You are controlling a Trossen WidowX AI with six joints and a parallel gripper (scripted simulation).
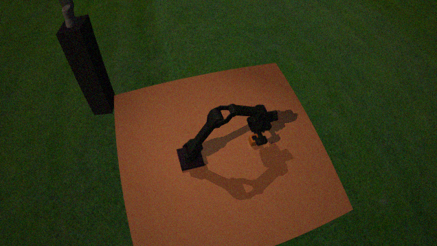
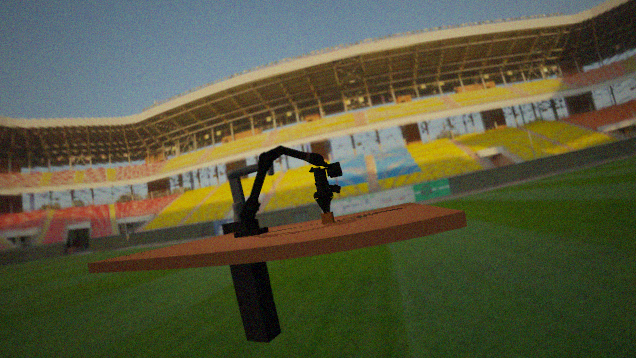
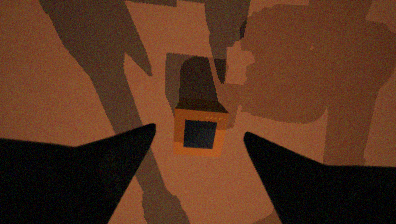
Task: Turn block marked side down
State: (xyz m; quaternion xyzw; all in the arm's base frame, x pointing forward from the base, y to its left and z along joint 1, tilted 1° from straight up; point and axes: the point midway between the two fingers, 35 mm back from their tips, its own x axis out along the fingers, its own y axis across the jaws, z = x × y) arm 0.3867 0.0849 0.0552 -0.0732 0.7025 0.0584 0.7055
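My gripper tip is 10 mm above the block.
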